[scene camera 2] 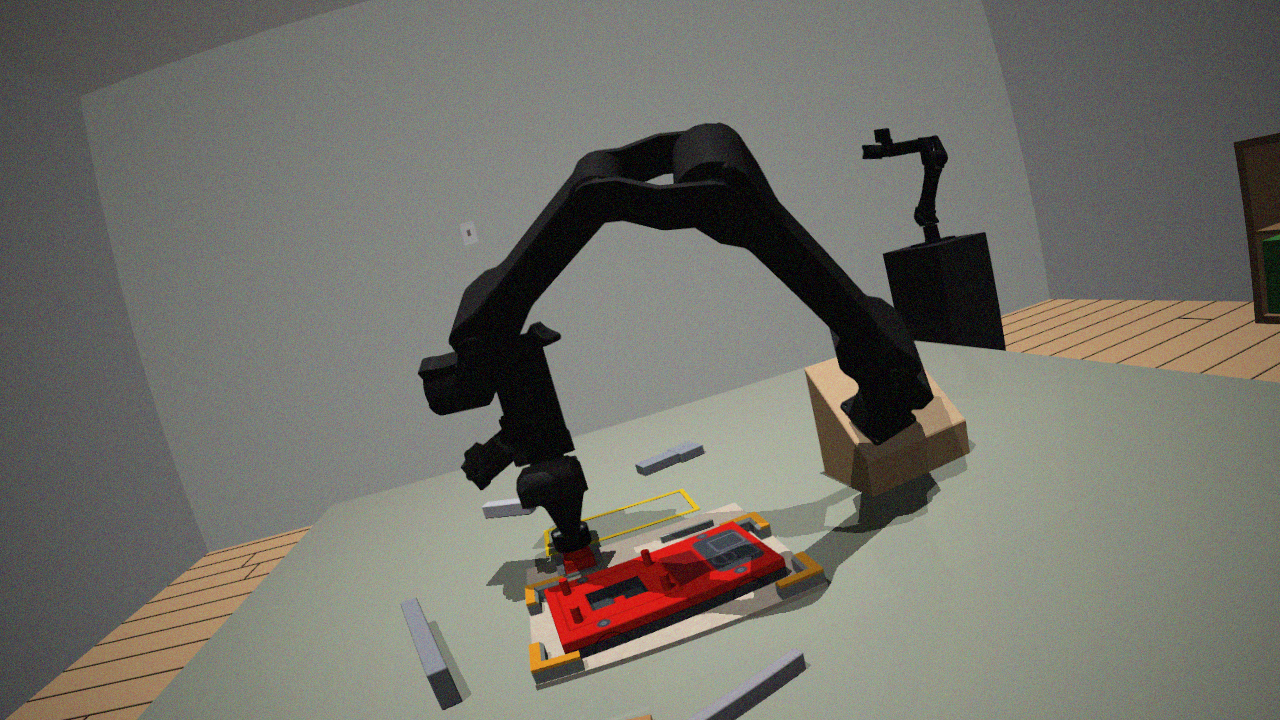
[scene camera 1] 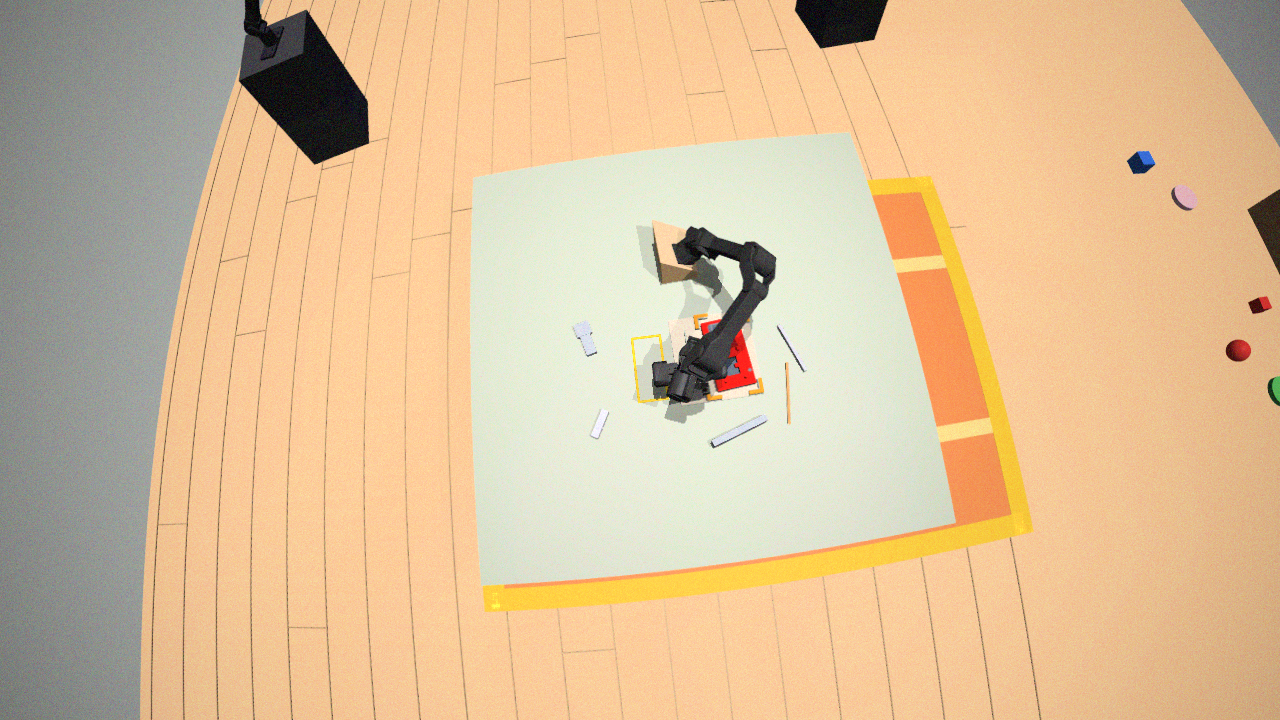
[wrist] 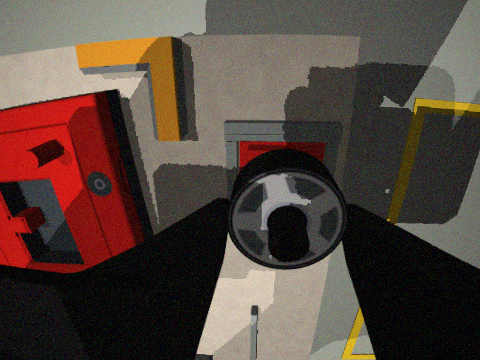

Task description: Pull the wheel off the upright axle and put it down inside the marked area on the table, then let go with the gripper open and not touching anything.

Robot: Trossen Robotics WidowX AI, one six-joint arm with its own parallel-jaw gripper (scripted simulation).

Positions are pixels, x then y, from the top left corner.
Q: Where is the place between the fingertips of my gripper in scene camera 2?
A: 572,535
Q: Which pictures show the red car body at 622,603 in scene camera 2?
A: Scene camera 2, scene camera 1 and the wrist view: all of them.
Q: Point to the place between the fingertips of my gripper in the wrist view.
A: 285,212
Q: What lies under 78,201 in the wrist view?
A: A red car body.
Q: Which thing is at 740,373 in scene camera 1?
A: A red car body.
